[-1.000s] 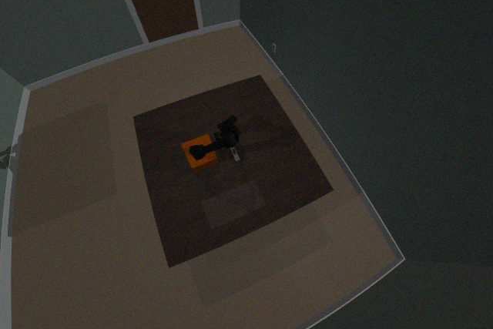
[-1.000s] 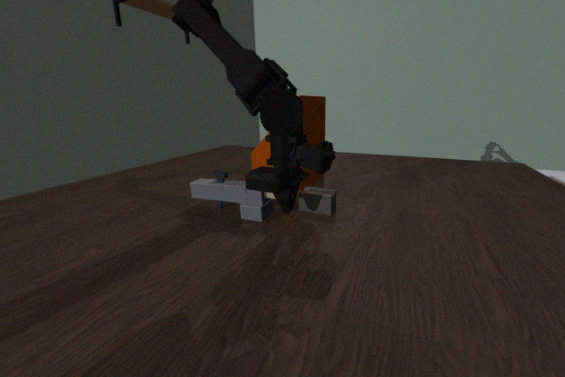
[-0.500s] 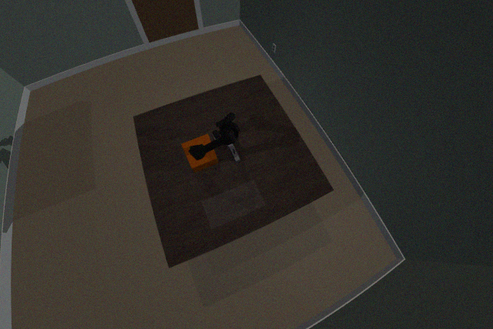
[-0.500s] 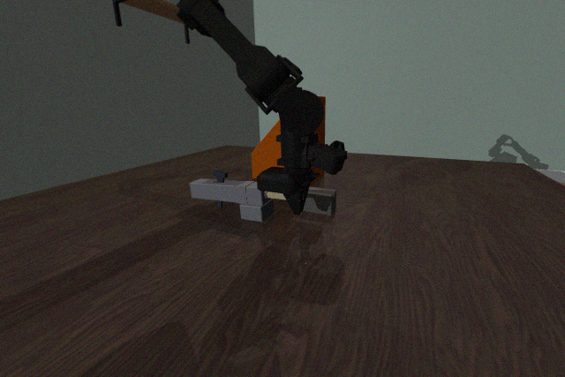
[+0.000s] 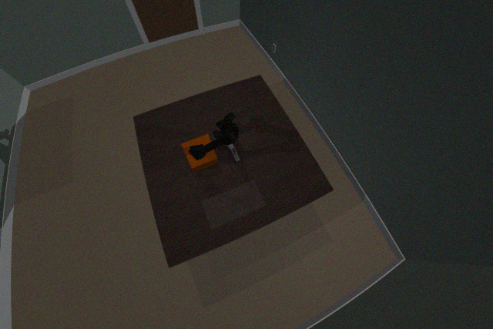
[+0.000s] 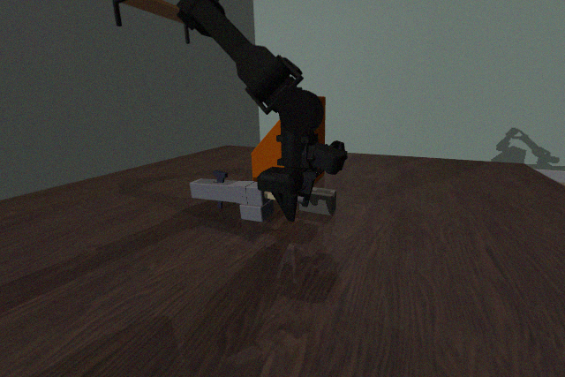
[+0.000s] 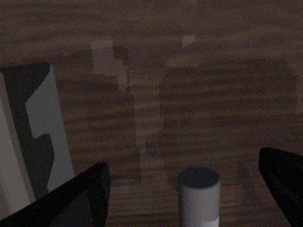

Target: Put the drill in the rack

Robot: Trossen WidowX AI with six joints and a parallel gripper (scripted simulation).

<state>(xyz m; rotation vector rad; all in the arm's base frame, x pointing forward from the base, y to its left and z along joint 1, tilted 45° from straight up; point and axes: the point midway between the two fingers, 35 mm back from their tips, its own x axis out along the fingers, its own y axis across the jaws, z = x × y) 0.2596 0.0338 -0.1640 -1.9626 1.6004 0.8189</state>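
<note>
Now: the drill 10 mm ahead of my gripper tip, 50 mm to the right of it and 30 mm above it. From my gripper tip the other things lie so: rack 80 mm behind; dark key 30 mm ahead, 180 mm to the right, 30 mm above; grey housing 20 mm ahead, 150 mm to the right, 20 mm above.
</note>
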